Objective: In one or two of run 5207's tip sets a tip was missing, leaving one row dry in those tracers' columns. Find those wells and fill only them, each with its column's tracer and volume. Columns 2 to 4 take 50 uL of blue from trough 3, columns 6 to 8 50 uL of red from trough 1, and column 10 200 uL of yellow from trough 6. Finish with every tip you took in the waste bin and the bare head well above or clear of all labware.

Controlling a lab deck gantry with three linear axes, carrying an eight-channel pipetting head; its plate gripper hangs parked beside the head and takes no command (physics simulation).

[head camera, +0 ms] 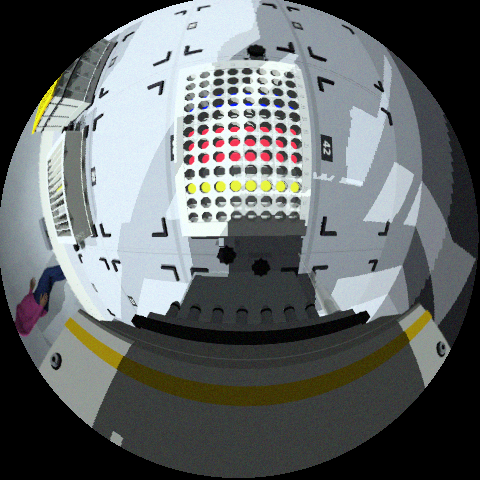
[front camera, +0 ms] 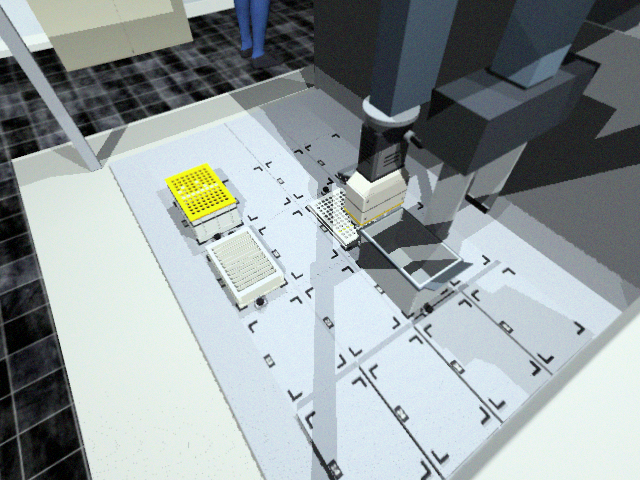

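Note:
The pipetting head (front camera: 375, 198) (head camera: 245, 367) is beside the bin-side end of the white well plate (front camera: 316, 207) (head camera: 205, 229); its height is hard to judge. One pale tip (head camera: 327, 300) shows at the right end of its nozzle row; the other nozzles look bare. In the head view all eight yellow wells (head camera: 235, 186) and three red columns (head camera: 234, 157) show colour; blue appears as slivers, so its fill cannot be judged. The trough block (front camera: 245, 260) (head camera: 76, 185) and yellow tip rack (front camera: 201, 191) (head camera: 46, 106) stand left. The waste bin (front camera: 390, 254) is open-topped. The parked plate gripper (front camera: 461, 226) hangs with its fingers apart.
The gantry's dark block (front camera: 467, 121) and blue columns (front camera: 410, 49) rise behind the plate and bin. Black corner marks and numbered labels cover the deck (front camera: 361, 310). A pale upright post (front camera: 49, 87) stands at the left edge. A person (front camera: 251, 28) (head camera: 31, 312) stands beyond the deck.

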